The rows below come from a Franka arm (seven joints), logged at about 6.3 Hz.
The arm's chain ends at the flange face. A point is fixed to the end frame.
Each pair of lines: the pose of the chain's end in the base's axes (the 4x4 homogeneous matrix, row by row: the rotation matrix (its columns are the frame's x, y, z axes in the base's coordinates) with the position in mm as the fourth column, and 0 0 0 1 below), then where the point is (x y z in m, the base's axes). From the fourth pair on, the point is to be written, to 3 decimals.
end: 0.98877, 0.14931, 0.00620, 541.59; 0.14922, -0.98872, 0.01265, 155.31; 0.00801, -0.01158, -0.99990, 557.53; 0, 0, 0, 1
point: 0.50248 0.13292 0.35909
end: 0.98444, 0.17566, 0.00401, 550.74; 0.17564, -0.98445, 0.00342, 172.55; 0.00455, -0.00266, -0.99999, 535.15; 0, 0, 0, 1
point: 0.51188 0.14726 0.33700
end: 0.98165, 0.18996, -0.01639, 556.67; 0.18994, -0.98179, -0.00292, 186.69; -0.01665, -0.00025, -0.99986, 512.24; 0, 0, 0, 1
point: 0.51416 0.15957 0.31509
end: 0.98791, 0.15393, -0.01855, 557.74; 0.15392, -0.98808, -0.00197, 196.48; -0.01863, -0.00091, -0.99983, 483.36; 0, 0, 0, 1
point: 0.514 0.171 0.286
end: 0.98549, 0.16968, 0.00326, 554.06; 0.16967, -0.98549, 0.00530, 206.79; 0.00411, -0.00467, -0.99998, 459.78; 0, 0, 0, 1
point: 0.515 0.182 0.262
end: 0.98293, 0.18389, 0.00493, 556.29; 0.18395, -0.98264, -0.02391, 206.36; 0.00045, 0.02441, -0.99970, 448.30; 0, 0, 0, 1
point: 0.518 0.175 0.251
